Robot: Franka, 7 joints.
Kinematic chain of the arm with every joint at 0, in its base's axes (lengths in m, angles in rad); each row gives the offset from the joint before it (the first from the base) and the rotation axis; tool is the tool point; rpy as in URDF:
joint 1: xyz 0 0 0.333 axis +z
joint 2: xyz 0 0 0 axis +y
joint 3: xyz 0 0 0.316 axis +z
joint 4: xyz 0.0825 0 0 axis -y
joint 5: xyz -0.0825 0 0.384 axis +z
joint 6: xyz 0 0 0 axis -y
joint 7: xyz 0.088 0 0 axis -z
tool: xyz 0 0 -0.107 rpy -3.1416 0 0
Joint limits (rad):
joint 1: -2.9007..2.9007
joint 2: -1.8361..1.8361
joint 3: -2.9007..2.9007
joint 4: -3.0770..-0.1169
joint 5: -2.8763..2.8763
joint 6: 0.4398..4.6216
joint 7: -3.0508..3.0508
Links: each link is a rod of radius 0.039 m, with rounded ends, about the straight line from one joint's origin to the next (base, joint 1, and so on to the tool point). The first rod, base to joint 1, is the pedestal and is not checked.
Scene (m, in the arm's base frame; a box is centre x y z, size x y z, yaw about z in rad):
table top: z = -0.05
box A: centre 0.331 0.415 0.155 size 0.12 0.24 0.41 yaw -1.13
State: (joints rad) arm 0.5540 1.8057 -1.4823 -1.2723 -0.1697 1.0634 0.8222
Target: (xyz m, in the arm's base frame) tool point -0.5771 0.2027 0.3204
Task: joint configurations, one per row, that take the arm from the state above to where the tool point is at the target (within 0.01 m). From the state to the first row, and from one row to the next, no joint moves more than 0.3 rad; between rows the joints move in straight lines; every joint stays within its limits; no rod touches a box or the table.
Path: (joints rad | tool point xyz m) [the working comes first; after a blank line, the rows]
Joints at the target: 2.6537 0.8043 0.1147 -1.1356 0.3090 0.7632 0.8222
Straight joint move there: touches box A.

1: 0.7536 1.5293 -1.3487 -1.2900 -0.1311 0.9946 0.8222 | 0.5997 -0.0865 0.2602
2: 0.9533 1.2529 -1.2152 -1.3076 -0.0926 0.9258 0.8222 | 0.5934 0.0613 0.3016
3: 1.1529 0.9765 -1.0816 -1.3253 -0.0540 0.8570 0.8222 | 0.5458 0.2088 0.3558
4: 1.3525 0.7002 -0.9480 -1.3430 -0.0155 0.7882 0.8222 | 0.4552 0.3344 0.4270
5: 1.5522 0.4238 -0.8145 -1.3607 0.0231 0.7194 0.8222 | 0.3310 0.4150 0.5143
6: 1.8275 0.5189 -0.5822 -1.3044 0.0945 0.7303 0.8222 | 0.0981 0.5516 0.4567
7: 2.1029 0.6140 -0.3499 -1.2481 0.1660 0.7413 0.8222 | -0.1750 0.5559 0.3996
8: 2.3783 0.7092 -0.1176 -1.1919 0.2375 0.7522 0.8222 | -0.4189 0.4281 0.3516
9: 2.6537 0.8043 0.1147 -1.1356 0.3090 0.7632 0.8222 | -0.5771 0.2027 0.3204

